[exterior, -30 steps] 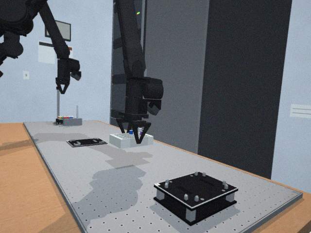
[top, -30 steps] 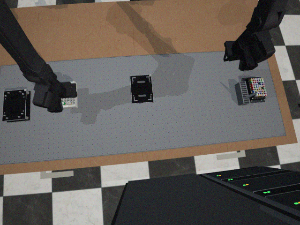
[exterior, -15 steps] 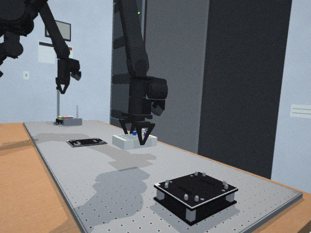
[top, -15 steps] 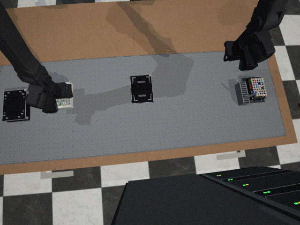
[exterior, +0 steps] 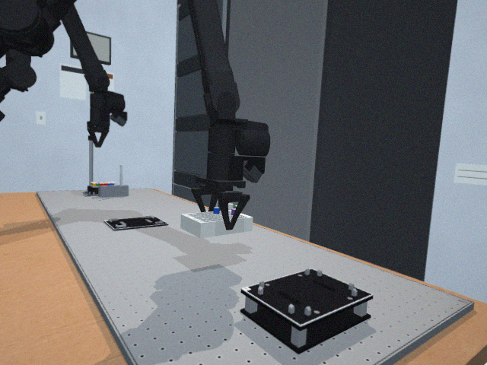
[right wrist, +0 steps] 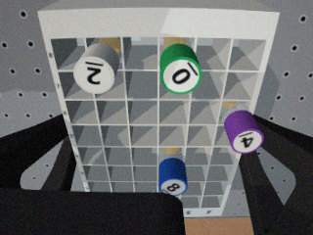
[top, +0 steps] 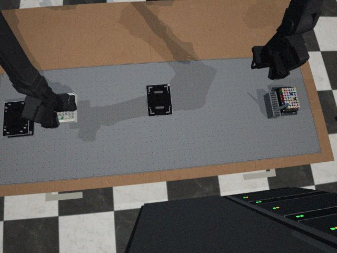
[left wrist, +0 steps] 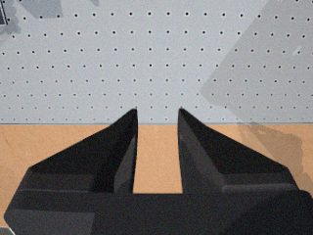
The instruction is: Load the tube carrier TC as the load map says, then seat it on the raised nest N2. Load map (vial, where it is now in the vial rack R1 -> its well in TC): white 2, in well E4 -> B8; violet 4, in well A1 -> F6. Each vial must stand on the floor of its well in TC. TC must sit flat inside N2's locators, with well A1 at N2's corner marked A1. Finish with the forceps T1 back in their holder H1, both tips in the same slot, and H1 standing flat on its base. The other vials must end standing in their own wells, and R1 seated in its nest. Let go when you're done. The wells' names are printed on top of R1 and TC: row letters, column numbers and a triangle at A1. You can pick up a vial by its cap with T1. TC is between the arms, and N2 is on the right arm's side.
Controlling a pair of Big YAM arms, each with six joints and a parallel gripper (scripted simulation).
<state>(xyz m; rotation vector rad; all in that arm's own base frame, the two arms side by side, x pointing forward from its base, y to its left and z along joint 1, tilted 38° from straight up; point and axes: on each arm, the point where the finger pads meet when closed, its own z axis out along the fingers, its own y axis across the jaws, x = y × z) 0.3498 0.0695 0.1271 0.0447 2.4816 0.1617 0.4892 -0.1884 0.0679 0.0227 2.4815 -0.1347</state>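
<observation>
Now: the raised nest N2 10 mm ahead of my right hand, 250 mm to the right of it and 60 mm below it. The rest, counted from my right hand: grey holder H1: 20 mm ahead, 980 mm to the left, 80 mm below; then tube carrier TC: right at my right hand.
</observation>
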